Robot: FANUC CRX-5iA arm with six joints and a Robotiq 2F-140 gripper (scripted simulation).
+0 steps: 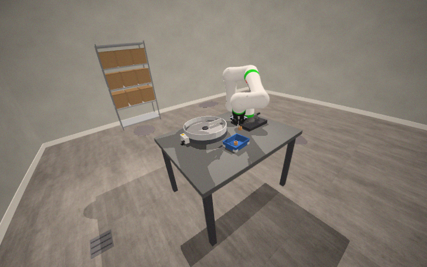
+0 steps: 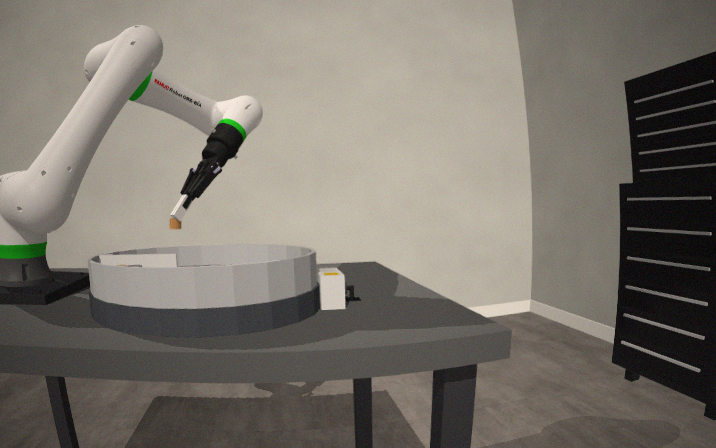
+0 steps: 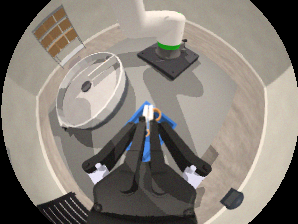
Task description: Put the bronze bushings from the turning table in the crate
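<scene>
Now: hand 160 mm above the blue crate, 30 mm short of it and 10 mm to the right of it. Round my hand: round turning table 340 mm to the right, 140 mm ahead, 130 mm below.
</scene>
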